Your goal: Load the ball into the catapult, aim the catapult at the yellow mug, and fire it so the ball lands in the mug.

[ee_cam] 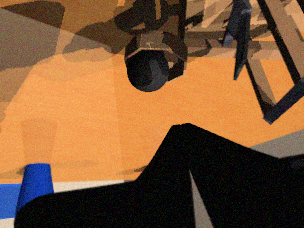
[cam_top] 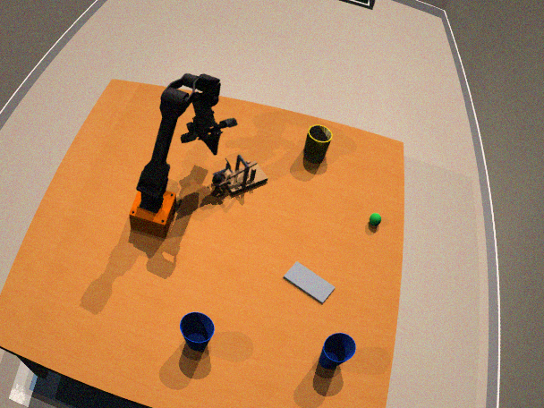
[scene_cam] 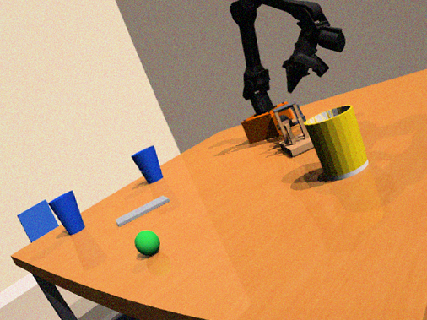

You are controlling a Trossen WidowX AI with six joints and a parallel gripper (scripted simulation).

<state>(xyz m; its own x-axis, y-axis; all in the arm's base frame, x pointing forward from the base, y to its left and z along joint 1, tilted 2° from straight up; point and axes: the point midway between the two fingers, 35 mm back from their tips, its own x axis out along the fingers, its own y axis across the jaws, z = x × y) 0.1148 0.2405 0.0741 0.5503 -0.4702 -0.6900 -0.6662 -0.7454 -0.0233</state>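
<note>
The small black ball lies 3 cm ahead of my gripper tip, 4 cm to the right of it and 7 cm below it. From my gripper tip the other things lie so: wooden catapult 6 cm ahead, 2 cm to the left, 8 cm below; then flat grey slab 41 cm ahead, 27 cm to the right, 12 cm below; then yellow mug 30 cm ahead, 28 cm to the left, 10 cm below.
</note>
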